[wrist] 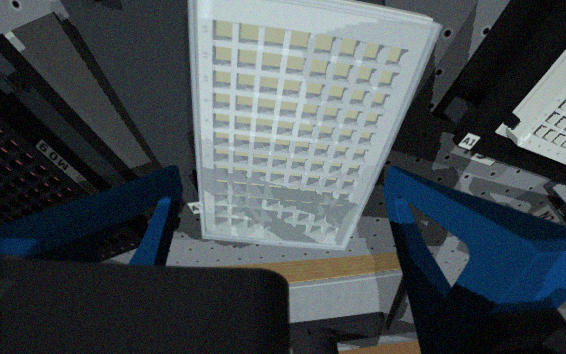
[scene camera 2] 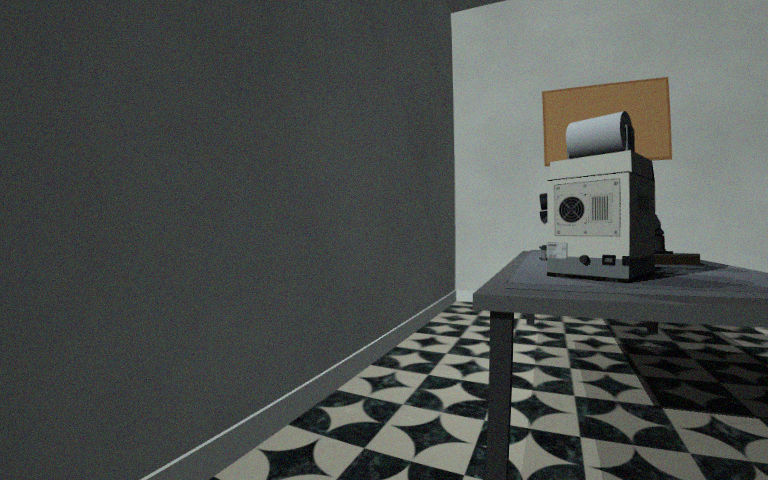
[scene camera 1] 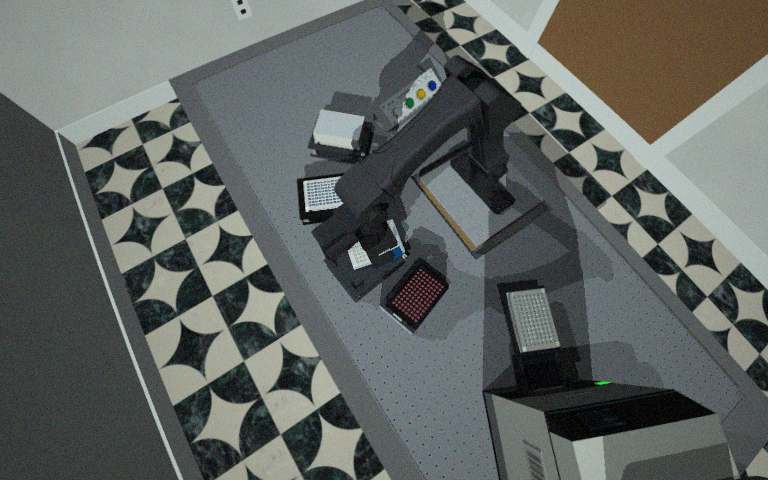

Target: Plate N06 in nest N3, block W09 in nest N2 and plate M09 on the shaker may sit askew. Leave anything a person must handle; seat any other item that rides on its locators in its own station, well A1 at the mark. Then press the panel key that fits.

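Note:
A white block with square, yellow-bottomed wells (scene camera 1: 359,257) (wrist: 300,102) lies below my gripper (wrist: 283,177). The gripper is open, with its blue fingers on either side of the block's near end. In the wrist view the block looks narrower towards that end; its seating is hidden. A black plate with red wells, labelled M09 (scene camera 1: 417,295) (wrist: 30,187), lies to its left in the wrist view. A white plate in a black nest (scene camera 1: 322,194) (wrist: 550,122) is on the other side, near an A1 mark (wrist: 469,141). The key panel (scene camera 1: 420,96) has green, yellow and blue keys.
A white-topped box on a black base (scene camera 1: 338,129) stands beyond the white plate. A wood-edged tray (scene camera 1: 451,220) (wrist: 345,266) lies beside the arm's base. A pale plate (scene camera 1: 532,319) rests on a black carrier before the large instrument (scene camera 1: 518,421) (scene camera 2: 589,220).

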